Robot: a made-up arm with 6 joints. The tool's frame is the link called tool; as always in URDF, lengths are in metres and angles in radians. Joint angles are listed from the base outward. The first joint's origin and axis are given. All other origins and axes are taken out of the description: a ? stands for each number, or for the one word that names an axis. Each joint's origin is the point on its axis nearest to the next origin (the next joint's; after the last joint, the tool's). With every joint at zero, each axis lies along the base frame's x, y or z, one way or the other. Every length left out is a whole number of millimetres.
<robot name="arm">
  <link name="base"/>
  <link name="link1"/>
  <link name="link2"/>
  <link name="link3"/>
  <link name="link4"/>
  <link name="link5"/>
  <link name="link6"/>
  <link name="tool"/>
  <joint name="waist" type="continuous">
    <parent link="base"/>
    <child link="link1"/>
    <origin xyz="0 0 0.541" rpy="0 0 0"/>
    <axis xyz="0 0 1"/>
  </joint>
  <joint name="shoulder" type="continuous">
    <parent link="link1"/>
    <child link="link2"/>
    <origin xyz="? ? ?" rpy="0 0 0"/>
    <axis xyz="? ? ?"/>
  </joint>
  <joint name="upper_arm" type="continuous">
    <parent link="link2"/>
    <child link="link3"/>
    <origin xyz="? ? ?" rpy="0 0 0"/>
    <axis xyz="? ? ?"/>
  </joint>
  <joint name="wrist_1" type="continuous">
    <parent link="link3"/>
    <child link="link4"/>
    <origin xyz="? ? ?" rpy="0 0 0"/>
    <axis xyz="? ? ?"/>
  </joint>
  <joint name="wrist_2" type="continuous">
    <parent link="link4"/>
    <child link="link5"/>
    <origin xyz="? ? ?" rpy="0 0 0"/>
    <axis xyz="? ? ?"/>
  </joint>
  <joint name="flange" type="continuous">
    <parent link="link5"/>
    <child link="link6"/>
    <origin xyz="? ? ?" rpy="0 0 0"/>
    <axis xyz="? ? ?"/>
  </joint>
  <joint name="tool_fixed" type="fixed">
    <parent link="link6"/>
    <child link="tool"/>
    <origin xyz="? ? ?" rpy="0 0 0"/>
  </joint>
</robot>
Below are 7 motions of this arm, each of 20 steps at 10 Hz.
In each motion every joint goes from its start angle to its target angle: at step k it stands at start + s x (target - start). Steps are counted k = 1, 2, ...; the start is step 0. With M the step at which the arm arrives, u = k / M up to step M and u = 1 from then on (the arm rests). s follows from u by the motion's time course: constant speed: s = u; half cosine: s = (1 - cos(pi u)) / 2; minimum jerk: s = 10 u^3 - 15 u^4 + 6 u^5.
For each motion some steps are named. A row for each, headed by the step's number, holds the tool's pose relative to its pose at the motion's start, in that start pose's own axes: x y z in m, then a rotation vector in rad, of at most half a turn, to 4 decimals.
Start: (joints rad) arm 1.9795 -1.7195 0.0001 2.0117 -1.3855 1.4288
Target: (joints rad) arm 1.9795 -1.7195 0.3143 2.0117 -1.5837 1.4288
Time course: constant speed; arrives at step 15
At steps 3, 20:
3: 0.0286 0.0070 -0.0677 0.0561 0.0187 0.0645
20: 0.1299 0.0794 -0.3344 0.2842 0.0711 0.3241

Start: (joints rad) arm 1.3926 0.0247 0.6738 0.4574 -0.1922 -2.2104
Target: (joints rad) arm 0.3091 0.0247 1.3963 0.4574 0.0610 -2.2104
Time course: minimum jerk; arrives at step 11
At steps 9, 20:
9: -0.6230 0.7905 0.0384 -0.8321 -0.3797 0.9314
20: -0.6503 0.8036 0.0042 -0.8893 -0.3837 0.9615

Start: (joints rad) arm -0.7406 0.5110 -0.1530 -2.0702 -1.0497 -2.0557
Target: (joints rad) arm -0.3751 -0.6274 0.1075 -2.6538 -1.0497 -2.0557
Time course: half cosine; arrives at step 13
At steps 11, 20:
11: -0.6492 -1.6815 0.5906 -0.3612 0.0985 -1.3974
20: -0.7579 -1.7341 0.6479 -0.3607 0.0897 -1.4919

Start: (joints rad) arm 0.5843 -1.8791 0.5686 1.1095 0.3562 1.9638
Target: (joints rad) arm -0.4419 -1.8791 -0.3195 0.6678 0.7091 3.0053
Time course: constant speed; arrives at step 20
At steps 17, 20:
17: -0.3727 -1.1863 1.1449 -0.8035 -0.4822 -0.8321
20: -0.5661 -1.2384 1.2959 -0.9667 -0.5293 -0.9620

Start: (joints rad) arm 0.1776 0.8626 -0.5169 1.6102 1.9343 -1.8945
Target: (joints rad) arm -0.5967 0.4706 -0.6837 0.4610 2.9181 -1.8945
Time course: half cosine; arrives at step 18
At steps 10, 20:
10: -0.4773 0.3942 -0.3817 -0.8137 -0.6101 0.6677
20: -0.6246 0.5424 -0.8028 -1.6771 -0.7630 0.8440

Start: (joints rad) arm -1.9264 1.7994 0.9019 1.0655 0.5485 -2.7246
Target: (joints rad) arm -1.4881 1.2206 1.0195 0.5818 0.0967 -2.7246
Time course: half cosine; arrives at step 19
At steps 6, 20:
6: 0.0426 0.2872 -0.2573 -0.0142 -0.0061 0.1100
20: -0.1935 1.0144 -1.3509 0.1338 0.1520 0.3914

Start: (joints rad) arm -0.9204 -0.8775 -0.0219 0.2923 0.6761 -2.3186
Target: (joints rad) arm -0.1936 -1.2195 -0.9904 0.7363 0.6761 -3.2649
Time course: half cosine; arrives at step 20
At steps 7, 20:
7: -0.2143 -0.0978 0.0421 0.3919 0.0040 -0.1788
20: -0.8853 -0.3588 0.0075 1.4012 0.0389 -0.7637

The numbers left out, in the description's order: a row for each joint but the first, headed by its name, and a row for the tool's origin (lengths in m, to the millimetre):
shoulder: xyz 0 0 0, axis 0 1 0
upper_arm: xyz 0 0 1.27, axis 0 -1 0
wrist_1: xyz 1.166 0 0, axis -1 0 0
wrist_2: xyz 0 -0.153 0, axis 0 -1 0
flange: xyz 0 0 0, axis -1 0 0
tool: xyz 0 0 0

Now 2 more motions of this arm.
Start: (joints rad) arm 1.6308 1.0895 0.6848 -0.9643 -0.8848 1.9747
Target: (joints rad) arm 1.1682 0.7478 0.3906 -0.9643 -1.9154 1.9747
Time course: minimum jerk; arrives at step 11
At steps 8, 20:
8: -0.8678 0.0505 -0.2997 0.2117 -0.3184 0.4766
20: -0.9881 0.0927 -0.3287 0.2354 -0.3785 0.5396

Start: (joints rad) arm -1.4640 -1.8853 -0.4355 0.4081 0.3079 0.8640
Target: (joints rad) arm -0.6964 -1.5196 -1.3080 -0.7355 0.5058 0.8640
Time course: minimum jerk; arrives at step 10
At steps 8, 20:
8: -0.6721 0.9835 -0.2689 1.5060 0.9186 0.7178
20: -0.7347 0.9952 -0.2479 1.5519 0.9955 0.7797

